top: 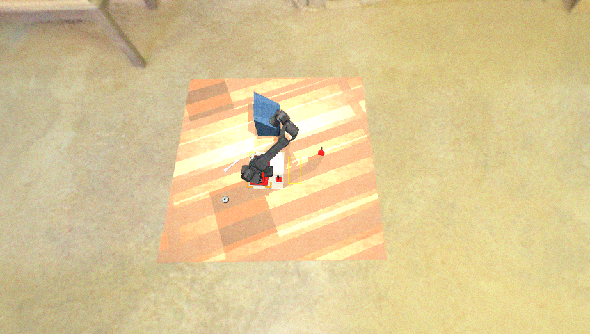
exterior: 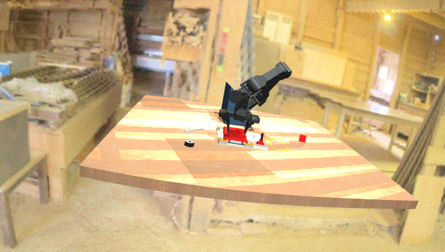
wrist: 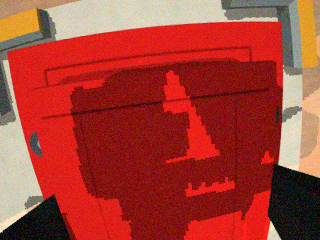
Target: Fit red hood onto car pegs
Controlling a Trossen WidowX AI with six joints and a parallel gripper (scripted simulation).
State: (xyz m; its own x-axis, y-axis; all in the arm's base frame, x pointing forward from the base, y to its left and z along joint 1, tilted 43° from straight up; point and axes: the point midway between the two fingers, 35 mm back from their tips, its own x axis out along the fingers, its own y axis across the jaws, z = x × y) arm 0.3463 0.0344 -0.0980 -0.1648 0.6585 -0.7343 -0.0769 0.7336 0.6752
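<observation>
The red hood lies 10 mm above my gripper tip. Round my gripper tip: white wrench: 200 mm to the right, 60 mm behind, 30 mm below.
</observation>
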